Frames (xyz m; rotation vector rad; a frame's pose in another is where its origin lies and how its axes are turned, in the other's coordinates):
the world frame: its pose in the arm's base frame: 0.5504 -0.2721 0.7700 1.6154 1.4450 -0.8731
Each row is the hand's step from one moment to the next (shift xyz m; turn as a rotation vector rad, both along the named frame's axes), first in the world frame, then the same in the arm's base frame.
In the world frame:
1: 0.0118 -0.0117 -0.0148 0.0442 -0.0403 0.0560
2: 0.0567 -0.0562 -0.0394 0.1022 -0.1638 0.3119
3: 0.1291 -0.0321 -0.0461 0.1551 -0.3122 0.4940
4: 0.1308 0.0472 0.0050 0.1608 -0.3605 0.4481
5: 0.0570 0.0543 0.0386 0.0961 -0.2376 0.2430
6: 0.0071 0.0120 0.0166 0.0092 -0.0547 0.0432
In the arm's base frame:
1: -0.0104 0.0191 -0.0049 -0.0344 -0.0279 -0.0689
2: -0.0496 0.0634 -0.0381 -0.1482 -0.2235 -0.2503
3: -0.0173 0.1012 -0.0964 -0.2879 -0.3547 -0.3960
4: 0.0621 0.0529 -0.1127 -0.3356 -0.3091 -0.3853
5: 0.0609 -0.0109 -0.0622 -0.2228 -0.1616 -0.2213
6: 0.0129 -0.0121 -0.0126 -0.0529 -0.0318 -0.0337

